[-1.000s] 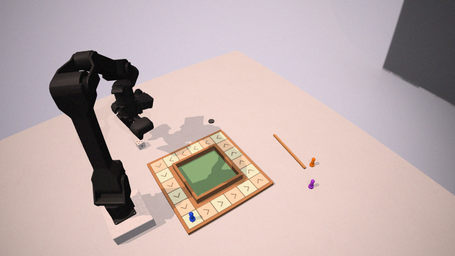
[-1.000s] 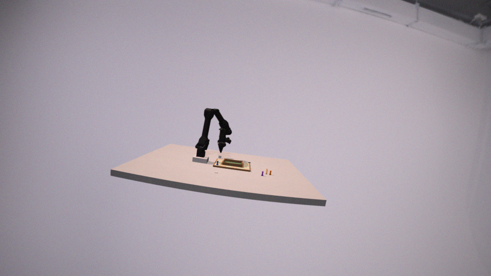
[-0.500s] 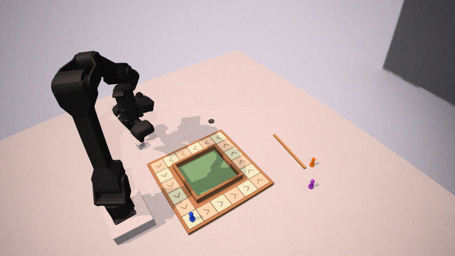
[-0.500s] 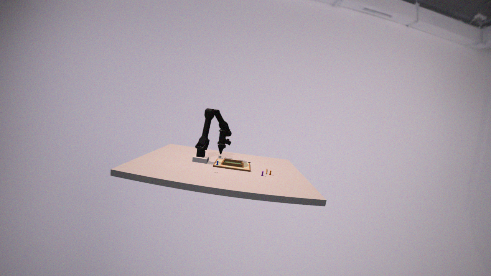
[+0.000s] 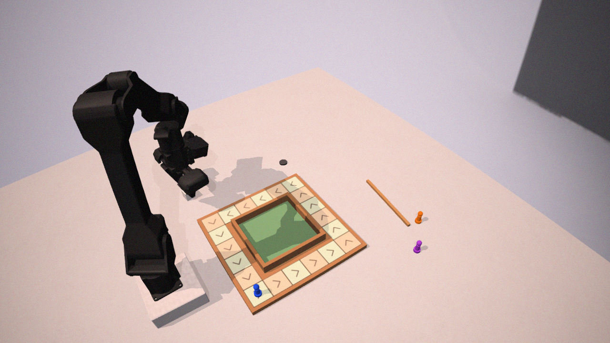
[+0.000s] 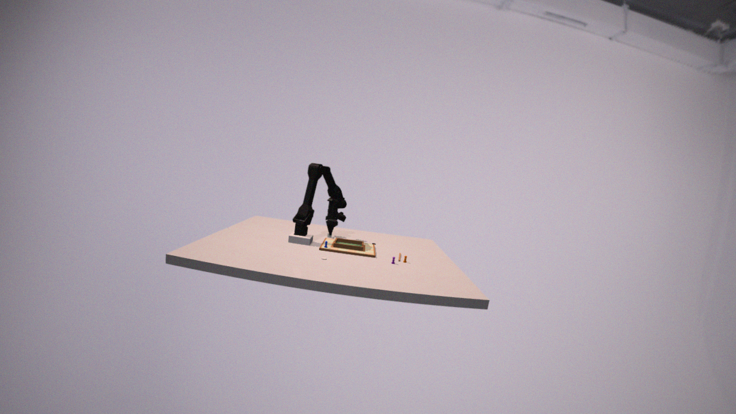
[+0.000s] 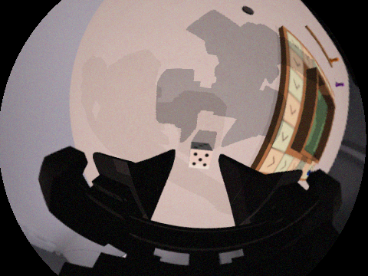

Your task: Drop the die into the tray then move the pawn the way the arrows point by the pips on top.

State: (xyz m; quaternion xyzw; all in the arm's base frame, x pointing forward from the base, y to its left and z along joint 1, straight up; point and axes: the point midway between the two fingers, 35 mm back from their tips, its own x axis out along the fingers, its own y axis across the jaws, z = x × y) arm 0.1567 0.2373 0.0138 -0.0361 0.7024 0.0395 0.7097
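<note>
My gripper tip is 10 mm above the white die. From my gripper tip the other things lie so: thin wooden stick 380 mm ahead, 340 mm to the right, 10 mm below; blue pawn 10 mm behind, 360 mm to the right, 10 mm above; small black disc 270 mm ahead, 50 mm to the right, 20 mm below.
</note>
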